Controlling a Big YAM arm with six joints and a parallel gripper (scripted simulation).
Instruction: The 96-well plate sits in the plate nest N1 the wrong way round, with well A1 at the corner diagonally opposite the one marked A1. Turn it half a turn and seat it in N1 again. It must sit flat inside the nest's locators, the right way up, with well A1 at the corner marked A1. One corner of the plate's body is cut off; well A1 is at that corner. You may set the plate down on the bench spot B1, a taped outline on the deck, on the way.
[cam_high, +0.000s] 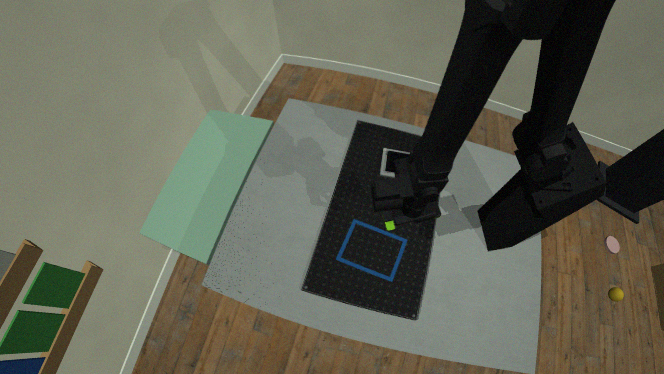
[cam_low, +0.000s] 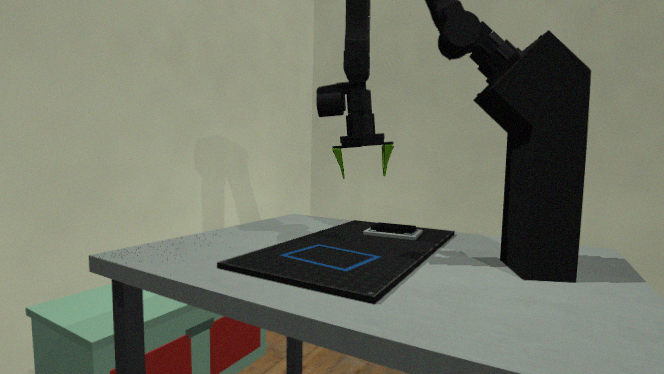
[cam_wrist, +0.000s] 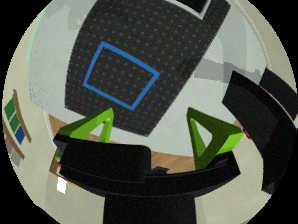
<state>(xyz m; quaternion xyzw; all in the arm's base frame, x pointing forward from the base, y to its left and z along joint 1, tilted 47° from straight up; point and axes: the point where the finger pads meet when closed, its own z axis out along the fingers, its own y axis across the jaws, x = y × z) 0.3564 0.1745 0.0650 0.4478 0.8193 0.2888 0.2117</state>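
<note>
My hand is 280 mm to the left of the black 96-well plate, 180 mm above it and 100 mm short of it. The rest, counted from my hand: plate nest N1: 280 mm to the right, 190 mm below, 100 mm ahead; then A1 mark: 300 mm to the right, 190 mm below, 190 mm ahead.
</note>
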